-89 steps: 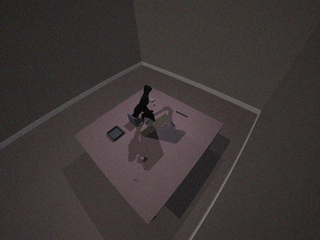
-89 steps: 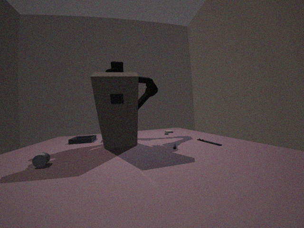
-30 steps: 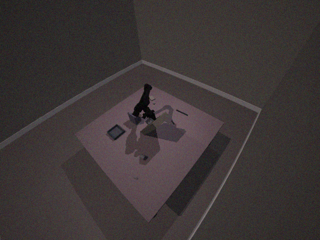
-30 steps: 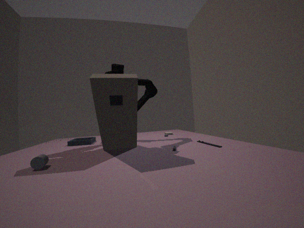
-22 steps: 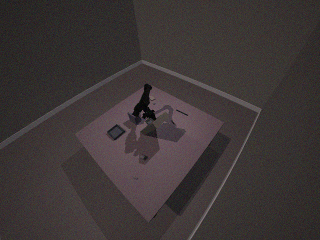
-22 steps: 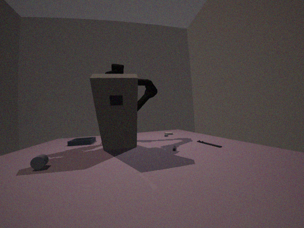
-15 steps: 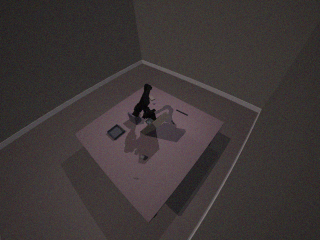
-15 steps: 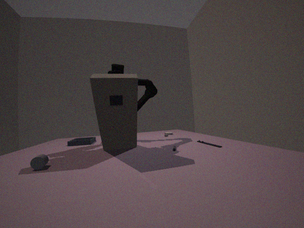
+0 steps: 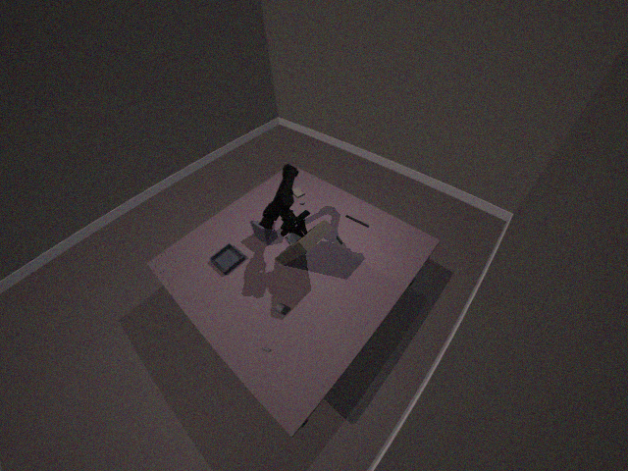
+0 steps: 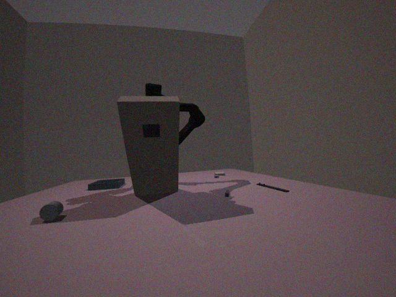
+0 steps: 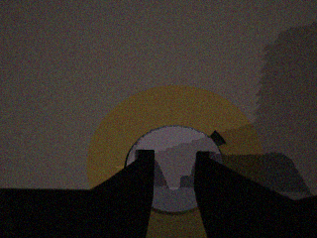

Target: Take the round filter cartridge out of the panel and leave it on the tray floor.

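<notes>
My gripper tip is now 44 cm past the dark square tray, 23 cm to the left of it and 26 cm above it. From my gripper tip the other things lie so: round filter cartridge (1 cm ahead, 1 cm below); pale block (44 cm behind, 48 cm to the left, 26 cm below).
</notes>
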